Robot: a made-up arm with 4 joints. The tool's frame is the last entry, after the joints.
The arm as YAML. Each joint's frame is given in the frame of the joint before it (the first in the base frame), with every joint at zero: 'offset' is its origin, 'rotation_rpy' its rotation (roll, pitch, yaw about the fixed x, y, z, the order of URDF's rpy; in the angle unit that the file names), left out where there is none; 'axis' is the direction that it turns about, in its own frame. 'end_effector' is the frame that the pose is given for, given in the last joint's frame.
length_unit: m
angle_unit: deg
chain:
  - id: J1
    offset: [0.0, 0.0, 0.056]
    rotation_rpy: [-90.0, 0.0, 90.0]
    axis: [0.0, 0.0, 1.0]
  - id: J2
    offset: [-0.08, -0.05, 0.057]
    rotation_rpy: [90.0, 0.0, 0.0]
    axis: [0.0, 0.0, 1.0]
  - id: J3
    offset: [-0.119, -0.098, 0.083]
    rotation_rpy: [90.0, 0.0, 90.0]
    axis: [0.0, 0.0, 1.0]
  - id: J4
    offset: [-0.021, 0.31, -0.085]
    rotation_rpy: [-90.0, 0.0, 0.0]
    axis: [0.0, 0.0, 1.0]
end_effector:
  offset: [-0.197, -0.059, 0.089]
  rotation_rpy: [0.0, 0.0, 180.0]
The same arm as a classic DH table. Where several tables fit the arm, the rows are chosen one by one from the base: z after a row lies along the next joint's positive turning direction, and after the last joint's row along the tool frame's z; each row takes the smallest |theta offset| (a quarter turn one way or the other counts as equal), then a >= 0, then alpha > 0; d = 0 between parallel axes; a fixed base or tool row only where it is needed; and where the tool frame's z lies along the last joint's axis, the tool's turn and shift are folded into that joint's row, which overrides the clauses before.
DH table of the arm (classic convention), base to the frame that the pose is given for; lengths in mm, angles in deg. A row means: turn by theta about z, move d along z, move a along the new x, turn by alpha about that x. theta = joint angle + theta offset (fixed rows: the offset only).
base (fixed): d 56; theta offset -90; a 0; alpha 90
J1: d 57; theta offset 0; a 80; alpha -90
J2: d 133; theta offset 90; a 98; alpha -90
J3: d -204; theta offset 0; a 21; alpha 90
J4: d 0; theta offset 16.67; a 205.6; alpha 0
tool (fixed): d 399; theta offset -16.67; a 0; alpha 0

